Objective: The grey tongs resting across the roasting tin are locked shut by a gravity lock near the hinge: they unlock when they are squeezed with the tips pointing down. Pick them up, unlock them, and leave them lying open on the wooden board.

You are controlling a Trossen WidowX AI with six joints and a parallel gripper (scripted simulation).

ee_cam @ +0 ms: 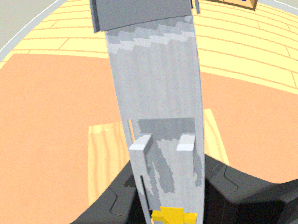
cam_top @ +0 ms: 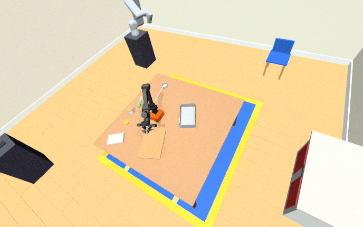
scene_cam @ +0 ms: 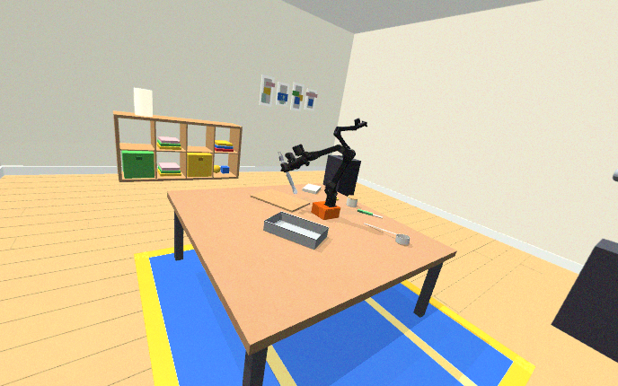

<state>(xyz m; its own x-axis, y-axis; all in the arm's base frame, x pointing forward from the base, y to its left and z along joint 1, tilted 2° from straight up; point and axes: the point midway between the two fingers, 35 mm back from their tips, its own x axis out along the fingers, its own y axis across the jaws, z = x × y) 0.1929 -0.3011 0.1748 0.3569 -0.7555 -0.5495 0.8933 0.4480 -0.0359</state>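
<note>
Right now the yellow lock piece is 3 cm to the left of my gripper tip, 2 cm above it and 1 cm behind it. Round my gripper tip: roasting tin 49 cm to the left, 19 cm below, 15 cm ahead; white block 41 cm behind, 21 cm below, 16 cm to the right; wooden board 21 cm below, 2 cm to the left, 1 cm behind.
</note>
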